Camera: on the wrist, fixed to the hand. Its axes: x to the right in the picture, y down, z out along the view.
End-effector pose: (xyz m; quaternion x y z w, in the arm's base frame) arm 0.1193 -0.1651 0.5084 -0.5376 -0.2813 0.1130 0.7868
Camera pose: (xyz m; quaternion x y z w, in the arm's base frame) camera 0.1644 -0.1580 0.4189 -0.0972 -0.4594 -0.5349 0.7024
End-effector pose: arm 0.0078 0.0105 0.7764 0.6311 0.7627 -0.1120 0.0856
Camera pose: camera 0.0943 0.0495 0.8094 0.1004 -0.9687 0.1274 0.1881
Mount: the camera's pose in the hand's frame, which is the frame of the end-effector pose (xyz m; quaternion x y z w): 0.0115 0.0898 -0.0435 0.0988 0.1347 -0.7199 0.6737
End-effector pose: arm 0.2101 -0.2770 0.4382 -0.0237 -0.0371 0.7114 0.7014
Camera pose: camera 0.1242 -0.2658 0.3874 -0.0158 0.1227 -0.0252 0.9920
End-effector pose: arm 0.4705 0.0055 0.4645 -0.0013 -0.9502 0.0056 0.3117
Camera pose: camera 0.4869 0.0958 0.5053 0.7132 -0.5985 -0.1269 0.3421
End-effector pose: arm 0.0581 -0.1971 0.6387 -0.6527 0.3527 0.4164 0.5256
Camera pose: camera -0.0104 -0.2578 0.5973 -0.6978 -0.1203 -0.2206 0.6708
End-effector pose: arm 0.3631 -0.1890 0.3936 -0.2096 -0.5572 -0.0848 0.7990
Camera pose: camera 0.4376 -0.1259 0.3700 0.3503 -0.4270 -0.6055 0.5730
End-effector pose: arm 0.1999 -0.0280 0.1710 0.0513 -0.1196 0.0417 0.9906
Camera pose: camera 0.2126 0.0667 0.1400 0.2129 0.0939 -0.6663 0.7084
